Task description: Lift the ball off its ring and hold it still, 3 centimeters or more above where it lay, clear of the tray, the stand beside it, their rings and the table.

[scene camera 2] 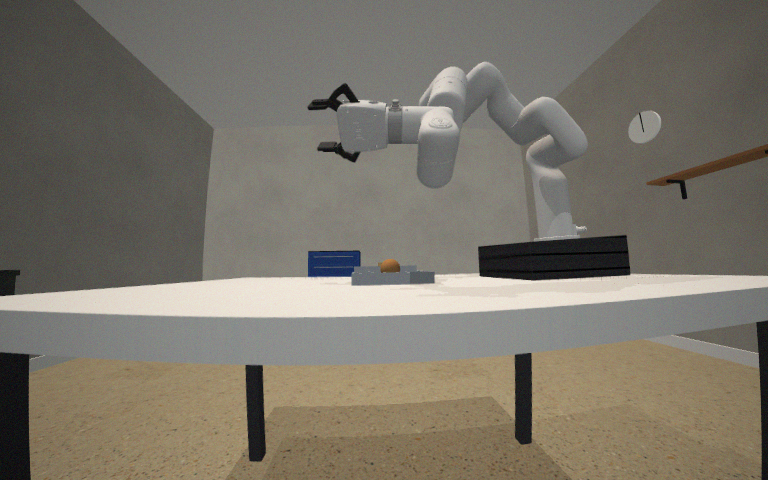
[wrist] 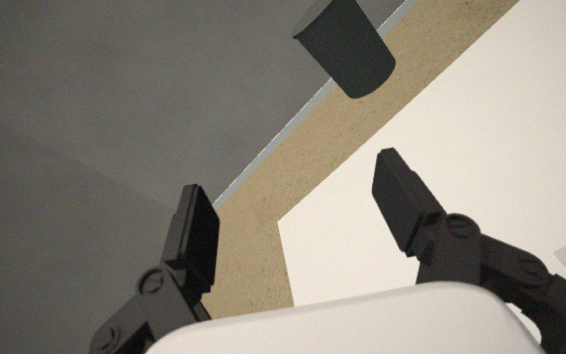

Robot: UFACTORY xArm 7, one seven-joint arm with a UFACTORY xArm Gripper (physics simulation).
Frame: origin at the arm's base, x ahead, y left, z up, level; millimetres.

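Seen in the pictures: gripper, fingertip midpoint: [scene camera 2: 314, 127] [wrist: 291, 186]; arm's base, origin of the base link: [scene camera 2: 556, 240].
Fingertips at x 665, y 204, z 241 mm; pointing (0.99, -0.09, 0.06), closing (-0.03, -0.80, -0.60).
Observation:
Pixels of each thing's middle, then the offset from my fingertips to it. "spot": a spot on its surface instead. Level surfaces: height alone.
- orange ball, body centre: [scene camera 2: 390, 268] 163 mm back, 135 mm right, 310 mm down
- tray, surface spot: [scene camera 2: 373, 278] spot: 123 mm back, 66 mm right, 330 mm down
- smaller grey block, surface spot: [scene camera 2: 421, 277] spot: 232 mm back, 76 mm right, 331 mm down
- white table, its level: 346 mm down
An orange ball [scene camera 2: 389, 266] sits low among grey-blue tray parts on the table in the scene view. The tray [scene camera 2: 373, 278] shows its low front wall, and a smaller grey block [scene camera 2: 421, 277], perhaps the stand, adjoins it on the right. The ring under the ball is hidden. My gripper [scene camera 2: 318, 125] [wrist: 291, 186] is open and empty, pointing sideways to the left, high above the table and up and left of the ball. The ball and the tray do not show in the wrist view.
The white table [scene camera 2: 226, 300] [wrist: 480, 150] spans the scene. A blue box [scene camera 2: 334, 263] shows behind the tray. The arm's black base block [scene camera 2: 555, 258] is at the right. A dark bin [wrist: 350, 50] stands beyond the table edge in the wrist view. A wooden shelf [scene camera 2: 713, 165] is on the right wall.

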